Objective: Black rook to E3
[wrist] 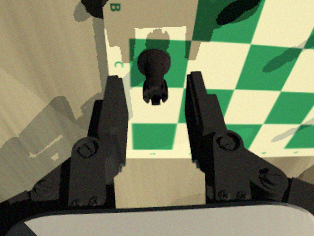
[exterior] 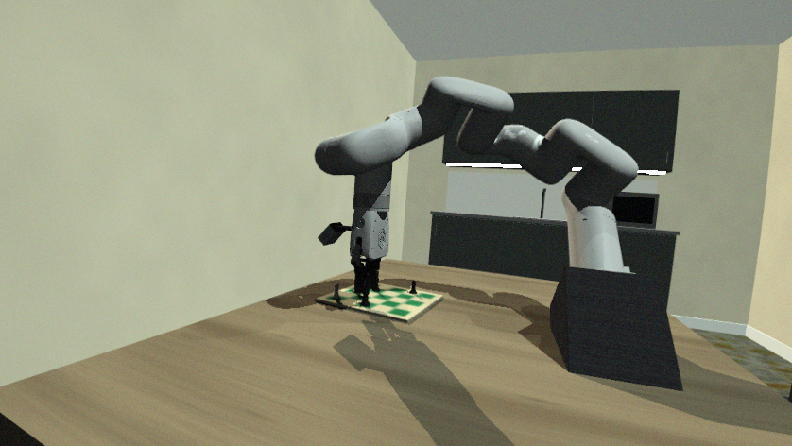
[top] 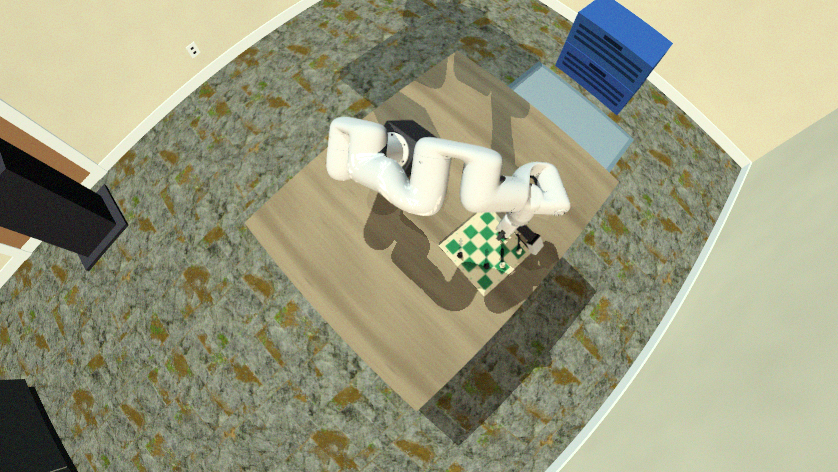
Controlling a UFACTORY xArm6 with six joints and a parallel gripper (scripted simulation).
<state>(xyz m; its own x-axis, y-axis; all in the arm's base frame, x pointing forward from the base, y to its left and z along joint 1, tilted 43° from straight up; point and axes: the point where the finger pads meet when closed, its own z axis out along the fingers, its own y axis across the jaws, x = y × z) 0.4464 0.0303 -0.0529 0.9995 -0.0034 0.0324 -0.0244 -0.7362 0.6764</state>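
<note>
The black rook lies 3 cm below my hand. Round my hand: cream chessboard (1 cm behind, 8 cm to the right, 5 cm below).
</note>
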